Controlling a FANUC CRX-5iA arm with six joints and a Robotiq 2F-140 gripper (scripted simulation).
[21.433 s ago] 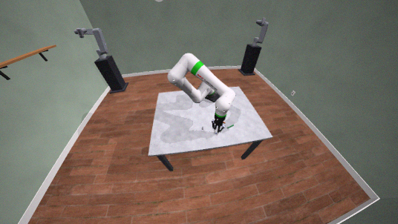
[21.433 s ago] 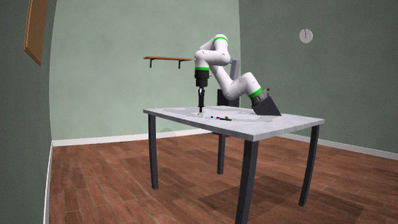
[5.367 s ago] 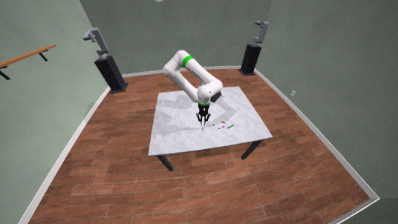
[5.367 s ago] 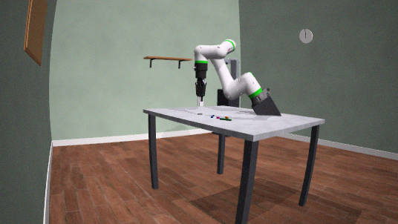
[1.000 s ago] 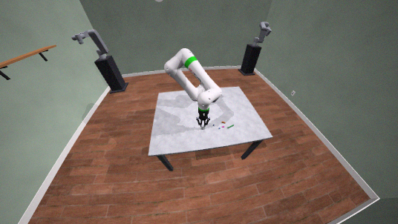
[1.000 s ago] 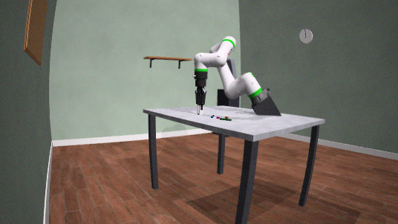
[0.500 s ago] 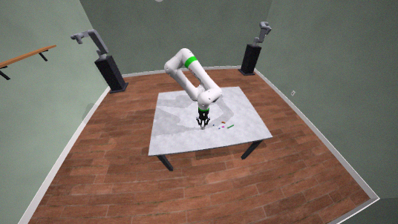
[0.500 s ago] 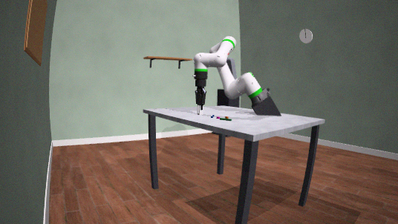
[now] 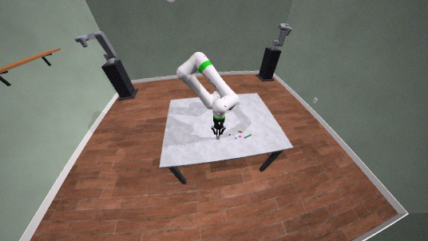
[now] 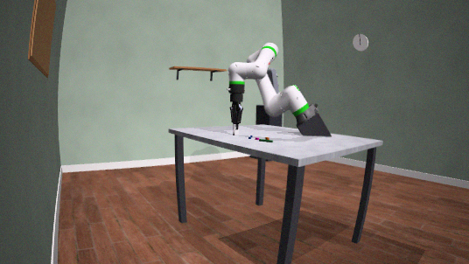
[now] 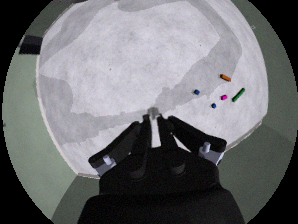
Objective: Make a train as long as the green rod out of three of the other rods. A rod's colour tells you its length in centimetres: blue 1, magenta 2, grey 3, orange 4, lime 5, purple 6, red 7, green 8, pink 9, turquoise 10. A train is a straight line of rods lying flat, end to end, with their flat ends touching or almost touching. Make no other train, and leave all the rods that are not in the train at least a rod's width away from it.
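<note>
My hand is 3 cm short of the magenta rod, 21 cm to the right of it and 3 cm above it. Round my hand: orange rod (2 cm behind, 24 cm to the left, 3 cm below); green rod (4 cm ahead, 30 cm to the left, 3 cm below); grey rod (3 cm below).
</note>
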